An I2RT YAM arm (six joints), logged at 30 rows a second.
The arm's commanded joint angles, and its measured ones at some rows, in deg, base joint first. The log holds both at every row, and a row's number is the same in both.
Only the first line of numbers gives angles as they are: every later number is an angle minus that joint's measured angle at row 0.
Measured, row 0:
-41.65, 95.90, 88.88, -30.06, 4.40, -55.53
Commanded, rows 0 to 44:
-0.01, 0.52, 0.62, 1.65, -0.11, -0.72
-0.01, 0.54, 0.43, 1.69, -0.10, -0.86
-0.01, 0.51, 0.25, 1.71, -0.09, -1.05
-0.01, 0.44, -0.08, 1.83, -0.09, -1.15
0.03, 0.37, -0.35, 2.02, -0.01, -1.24
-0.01, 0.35, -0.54, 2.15, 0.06, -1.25
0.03, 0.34, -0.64, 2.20, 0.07, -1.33
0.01, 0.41, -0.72, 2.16, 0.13, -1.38
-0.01, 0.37, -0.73, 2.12, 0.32, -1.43
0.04, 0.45, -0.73, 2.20, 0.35, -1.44
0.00, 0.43, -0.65, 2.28, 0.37, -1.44
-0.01, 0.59, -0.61, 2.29, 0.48, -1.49
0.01, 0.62, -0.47, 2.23, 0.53, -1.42
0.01, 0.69, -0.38, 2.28, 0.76, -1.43
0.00, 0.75, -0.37, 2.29, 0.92, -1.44
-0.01, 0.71, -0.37, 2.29, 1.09, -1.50
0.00, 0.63, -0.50, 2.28, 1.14, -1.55
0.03, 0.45, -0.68, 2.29, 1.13, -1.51
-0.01, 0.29, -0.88, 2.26, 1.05, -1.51
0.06, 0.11, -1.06, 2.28, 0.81, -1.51
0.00, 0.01, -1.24, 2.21, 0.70, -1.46
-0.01, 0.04, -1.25, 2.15, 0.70, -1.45
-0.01, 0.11, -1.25, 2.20, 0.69, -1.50
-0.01, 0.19, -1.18, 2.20, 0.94, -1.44
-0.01, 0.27, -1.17, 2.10, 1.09, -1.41
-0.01, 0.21, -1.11, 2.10, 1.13, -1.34
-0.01, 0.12, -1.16, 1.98, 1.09, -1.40
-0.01, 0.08, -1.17, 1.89, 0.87, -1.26
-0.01, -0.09, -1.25, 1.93, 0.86, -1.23
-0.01, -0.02, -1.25, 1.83, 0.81, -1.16
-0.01, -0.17, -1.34, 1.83, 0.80, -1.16
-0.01, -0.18, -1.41, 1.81, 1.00, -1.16
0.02, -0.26, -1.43, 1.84, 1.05, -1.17
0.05, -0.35, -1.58, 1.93, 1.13, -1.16
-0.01, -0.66, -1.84, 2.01, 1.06, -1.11
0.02, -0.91, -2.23, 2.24, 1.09, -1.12
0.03, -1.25, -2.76, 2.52, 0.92, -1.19
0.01, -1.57, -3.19, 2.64, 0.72, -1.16
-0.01, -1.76, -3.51, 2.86, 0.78, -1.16
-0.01, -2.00, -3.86, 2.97, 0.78, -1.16
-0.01, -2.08, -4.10, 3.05, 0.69, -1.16
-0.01, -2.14, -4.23, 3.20, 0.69, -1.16
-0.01, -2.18, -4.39, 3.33, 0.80, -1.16
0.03, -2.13, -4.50, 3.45, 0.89, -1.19
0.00, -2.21, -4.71, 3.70, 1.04, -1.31
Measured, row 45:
0.00, -1.42, -4.11, 1.66, 1.18, -1.42
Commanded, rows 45 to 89:
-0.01, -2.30, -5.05, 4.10, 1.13, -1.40
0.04, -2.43, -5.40, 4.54, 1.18, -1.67
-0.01, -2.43, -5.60, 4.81, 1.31, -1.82
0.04, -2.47, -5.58, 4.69, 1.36, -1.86
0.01, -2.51, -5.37, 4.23, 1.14, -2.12
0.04, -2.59, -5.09, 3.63, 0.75, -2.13
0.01, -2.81, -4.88, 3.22, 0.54, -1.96
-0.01, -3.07, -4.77, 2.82, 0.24, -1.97
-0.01, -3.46, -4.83, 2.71, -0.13, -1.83
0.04, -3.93, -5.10, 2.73, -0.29, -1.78
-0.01, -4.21, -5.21, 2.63, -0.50, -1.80
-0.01, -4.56, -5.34, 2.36, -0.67, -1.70
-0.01, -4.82, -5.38, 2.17, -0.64, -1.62
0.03, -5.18, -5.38, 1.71, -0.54, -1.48
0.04, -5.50, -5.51, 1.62, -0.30, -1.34
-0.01, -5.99, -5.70, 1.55, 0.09, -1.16
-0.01, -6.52, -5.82, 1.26, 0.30, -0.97
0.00, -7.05, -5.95, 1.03, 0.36, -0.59
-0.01, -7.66, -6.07, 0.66, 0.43, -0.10
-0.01, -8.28, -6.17, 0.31, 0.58, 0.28
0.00, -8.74, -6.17, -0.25, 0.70, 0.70
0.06, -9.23, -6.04, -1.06, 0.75, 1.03
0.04, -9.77, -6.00, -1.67, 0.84, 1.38
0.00, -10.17, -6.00, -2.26, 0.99, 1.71
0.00, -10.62, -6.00, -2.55, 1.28, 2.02
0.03, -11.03, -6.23, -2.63, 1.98, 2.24
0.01, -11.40, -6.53, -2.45, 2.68, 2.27
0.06, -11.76, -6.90, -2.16, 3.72, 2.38
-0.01, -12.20, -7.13, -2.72, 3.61, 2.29
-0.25, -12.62, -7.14, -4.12, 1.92, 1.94
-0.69, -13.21, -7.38, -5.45, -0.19, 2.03
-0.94, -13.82, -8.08, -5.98, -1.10, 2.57
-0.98, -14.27, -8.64, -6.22, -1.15, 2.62
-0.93, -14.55, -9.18, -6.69, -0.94, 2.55
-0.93, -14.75, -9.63, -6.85, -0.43, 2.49
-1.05, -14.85, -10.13, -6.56, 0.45, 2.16
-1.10, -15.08, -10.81, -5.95, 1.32, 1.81
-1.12, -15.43, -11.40, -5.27, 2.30, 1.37
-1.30, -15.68, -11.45, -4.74, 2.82, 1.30
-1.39, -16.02, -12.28, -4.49, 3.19, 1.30
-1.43, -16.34, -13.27, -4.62, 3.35, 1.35
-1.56, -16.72, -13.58, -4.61, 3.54, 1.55
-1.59, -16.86, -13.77, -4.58, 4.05, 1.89
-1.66, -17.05, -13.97, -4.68, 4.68, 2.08
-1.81, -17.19, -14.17, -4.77, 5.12, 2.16
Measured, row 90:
-1.59, -16.42, -13.55, -5.03, 3.33, 1.55
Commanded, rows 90 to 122:
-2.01, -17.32, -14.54, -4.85, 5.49, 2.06
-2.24, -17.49, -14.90, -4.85, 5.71, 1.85
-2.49, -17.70, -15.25, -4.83, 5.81, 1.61
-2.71, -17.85, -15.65, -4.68, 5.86, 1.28
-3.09, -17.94, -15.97, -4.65, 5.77, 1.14
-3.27, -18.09, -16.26, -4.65, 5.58, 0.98
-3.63, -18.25, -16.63, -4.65, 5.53, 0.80
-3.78, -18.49, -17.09, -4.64, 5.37, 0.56
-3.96, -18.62, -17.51, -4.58, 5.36, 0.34
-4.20, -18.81, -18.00, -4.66, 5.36, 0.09
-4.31, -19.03, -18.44, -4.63, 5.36, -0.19
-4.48, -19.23, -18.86, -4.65, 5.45, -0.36
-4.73, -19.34, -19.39, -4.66, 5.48, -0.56
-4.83, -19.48, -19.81, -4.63, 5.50, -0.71
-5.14, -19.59, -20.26, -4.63, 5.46, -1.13
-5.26, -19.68, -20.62, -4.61, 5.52, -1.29
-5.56, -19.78, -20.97, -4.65, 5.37, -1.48
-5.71, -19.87, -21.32, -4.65, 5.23, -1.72
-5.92, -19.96, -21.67, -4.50, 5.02, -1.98
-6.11, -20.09, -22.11, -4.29, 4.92, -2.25
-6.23, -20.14, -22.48, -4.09, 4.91, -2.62
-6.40, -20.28, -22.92, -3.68, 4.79, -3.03
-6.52, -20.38, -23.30, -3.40, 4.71, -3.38
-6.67, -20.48, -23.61, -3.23, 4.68, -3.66
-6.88, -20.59, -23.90, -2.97, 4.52, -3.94
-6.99, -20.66, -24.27, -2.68, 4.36, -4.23
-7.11, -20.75, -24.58, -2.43, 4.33, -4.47
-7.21, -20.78, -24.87, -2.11, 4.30, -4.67
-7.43, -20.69, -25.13, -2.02, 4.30, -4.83
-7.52, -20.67, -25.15, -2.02, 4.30, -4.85
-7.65, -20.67, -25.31, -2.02, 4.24, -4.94
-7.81, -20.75, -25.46, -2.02, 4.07, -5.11
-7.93, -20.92, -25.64, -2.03, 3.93, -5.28
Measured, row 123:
-7.74, -20.37, -25.22, -3.79, 4.62, -4.46
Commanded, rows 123 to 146:
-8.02, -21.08, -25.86, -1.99, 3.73, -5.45
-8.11, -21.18, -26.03, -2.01, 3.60, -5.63
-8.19, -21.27, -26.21, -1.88, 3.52, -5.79
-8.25, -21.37, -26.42, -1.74, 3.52, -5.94
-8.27, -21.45, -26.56, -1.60, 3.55, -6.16
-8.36, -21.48, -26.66, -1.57, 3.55, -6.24
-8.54, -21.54, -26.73, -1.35, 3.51, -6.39
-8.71, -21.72, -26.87, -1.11, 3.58, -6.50
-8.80, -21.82, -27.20, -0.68, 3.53, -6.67
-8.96, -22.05, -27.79, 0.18, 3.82, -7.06
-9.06, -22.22, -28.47, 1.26, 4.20, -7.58
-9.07, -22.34, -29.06, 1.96, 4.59, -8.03
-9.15, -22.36, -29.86, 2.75, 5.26, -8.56
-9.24, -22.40, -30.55, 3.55, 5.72, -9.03
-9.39, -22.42, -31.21, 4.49, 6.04, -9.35
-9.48, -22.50, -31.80, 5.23, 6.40, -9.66
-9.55, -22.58, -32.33, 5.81, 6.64, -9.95
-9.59, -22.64, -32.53, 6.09, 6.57, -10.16
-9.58, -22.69, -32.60, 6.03, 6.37, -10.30
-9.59, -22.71, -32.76, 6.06, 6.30, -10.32
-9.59, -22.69, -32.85, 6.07, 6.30, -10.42
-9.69, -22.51, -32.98, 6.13, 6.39, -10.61
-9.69, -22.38, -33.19, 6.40, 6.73, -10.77
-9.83, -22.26, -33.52, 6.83, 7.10, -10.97
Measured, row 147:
-9.70, -22.27, -32.96, 4.50, 6.34, -9.83
